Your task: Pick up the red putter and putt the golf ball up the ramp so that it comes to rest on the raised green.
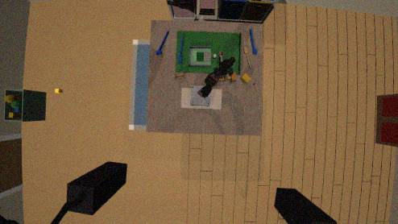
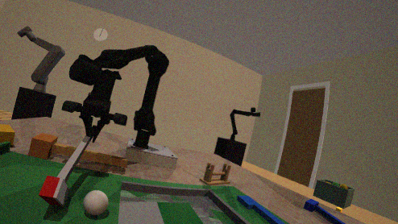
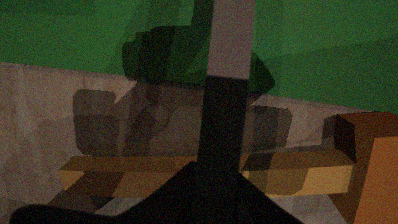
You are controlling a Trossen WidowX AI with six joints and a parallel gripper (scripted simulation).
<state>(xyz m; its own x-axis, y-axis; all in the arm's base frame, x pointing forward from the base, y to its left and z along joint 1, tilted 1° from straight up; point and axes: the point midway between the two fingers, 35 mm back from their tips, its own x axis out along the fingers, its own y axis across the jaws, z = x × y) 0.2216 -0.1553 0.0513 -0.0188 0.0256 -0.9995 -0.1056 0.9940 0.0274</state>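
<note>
The red putter is 12 cm ahead of my gripper tip, 2 cm to the left of it and 1 cm below it. Also, from my gripper tip: small wooden stand: 45 cm to the left, 5 cm behind, 4 cm below; white golf ball: 21 cm ahead, 10 cm to the left, 5 cm below; yellow block: 28 cm to the right, 5 cm below.
</note>
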